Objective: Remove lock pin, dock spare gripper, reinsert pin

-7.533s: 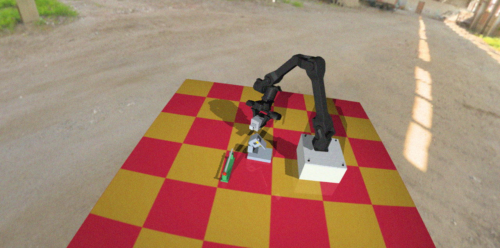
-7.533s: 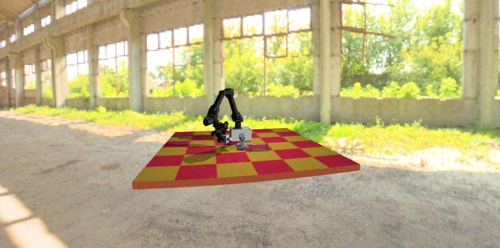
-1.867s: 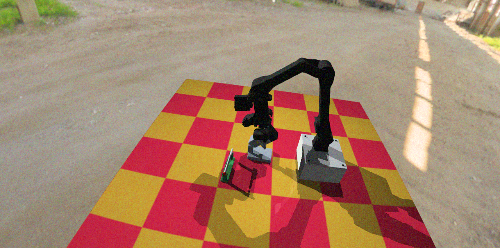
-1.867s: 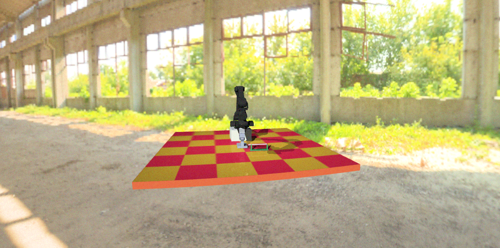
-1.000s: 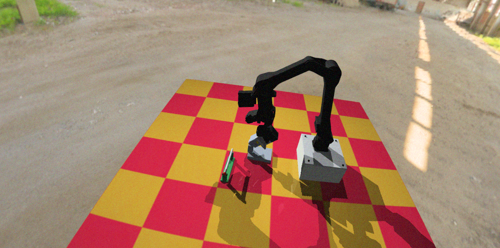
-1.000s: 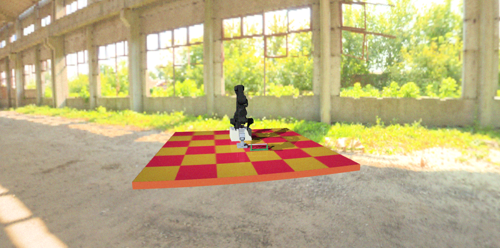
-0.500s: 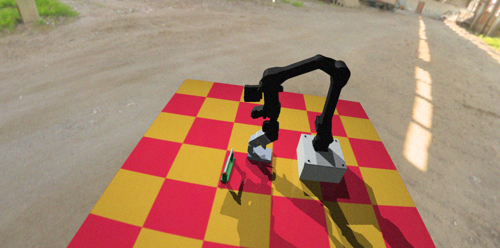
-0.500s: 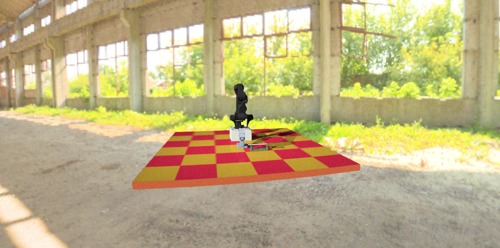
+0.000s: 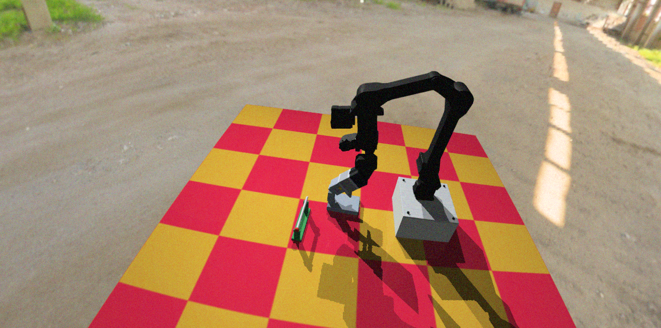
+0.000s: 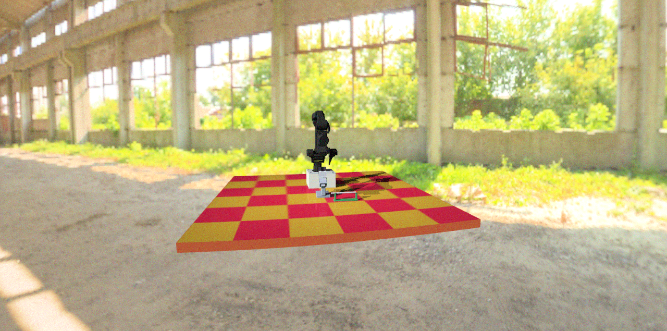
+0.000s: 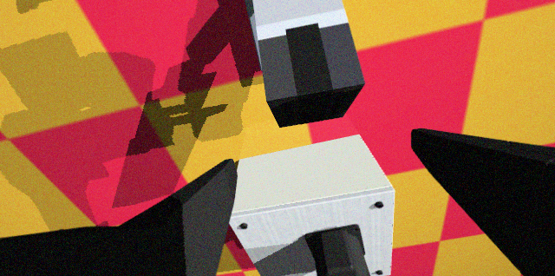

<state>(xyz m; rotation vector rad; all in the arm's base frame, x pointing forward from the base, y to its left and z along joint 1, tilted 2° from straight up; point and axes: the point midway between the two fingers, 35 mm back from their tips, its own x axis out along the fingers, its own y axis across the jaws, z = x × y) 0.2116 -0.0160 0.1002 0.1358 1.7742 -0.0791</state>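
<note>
The green cradle is 200 mm ahead of my gripper tip, 150 mm below it and 100 mm to the left of it. From my gripper tip the other things lie so: spare gripper: 60 mm below, 50 mm ahead, 10 mm to the right; then grey mount: 120 mm below, 80 mm ahead, 10 mm to the right.
</note>
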